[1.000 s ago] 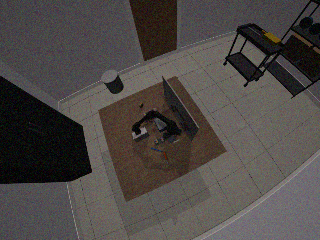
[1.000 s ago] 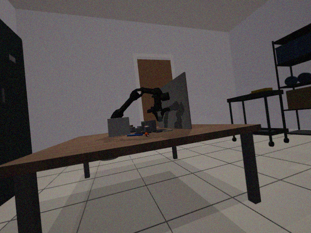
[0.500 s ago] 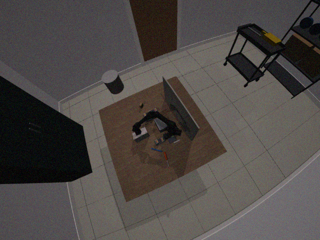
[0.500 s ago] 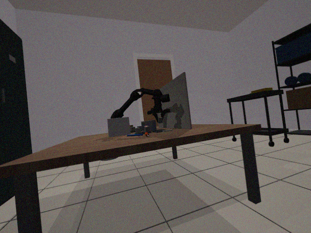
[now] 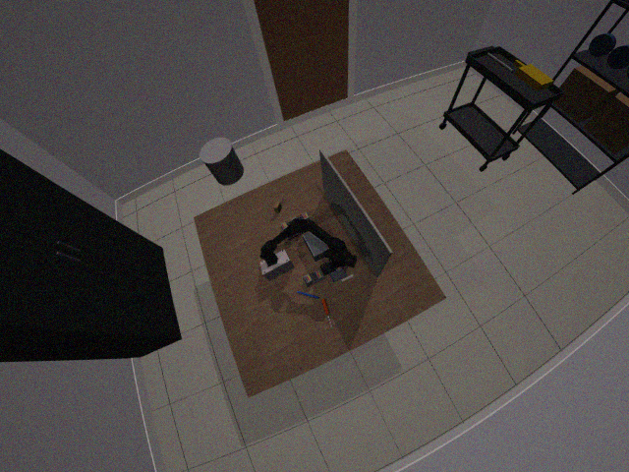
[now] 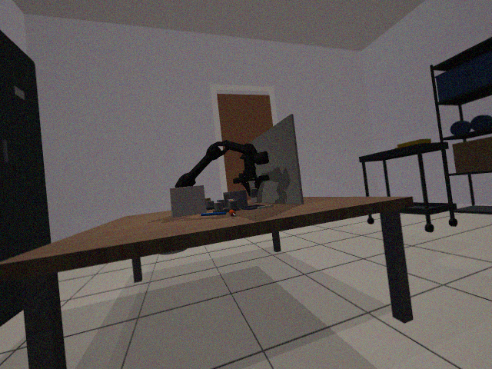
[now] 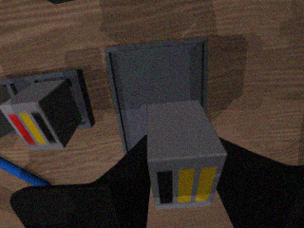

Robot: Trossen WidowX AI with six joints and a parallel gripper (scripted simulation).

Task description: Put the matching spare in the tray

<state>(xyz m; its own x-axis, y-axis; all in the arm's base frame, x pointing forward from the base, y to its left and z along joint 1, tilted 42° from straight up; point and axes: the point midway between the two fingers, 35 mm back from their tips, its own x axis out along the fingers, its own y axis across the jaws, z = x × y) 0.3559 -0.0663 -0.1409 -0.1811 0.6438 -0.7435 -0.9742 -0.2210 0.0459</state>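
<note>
My gripper tip is now 10 mm past the grey tray and 60 mm above it. Round my gripper tip: grey spare block 30 mm above; grey panel 160 mm ahead, 230 mm to the left, 160 mm above; blue pen 220 mm behind, 90 mm to the right, 60 mm below.
</note>
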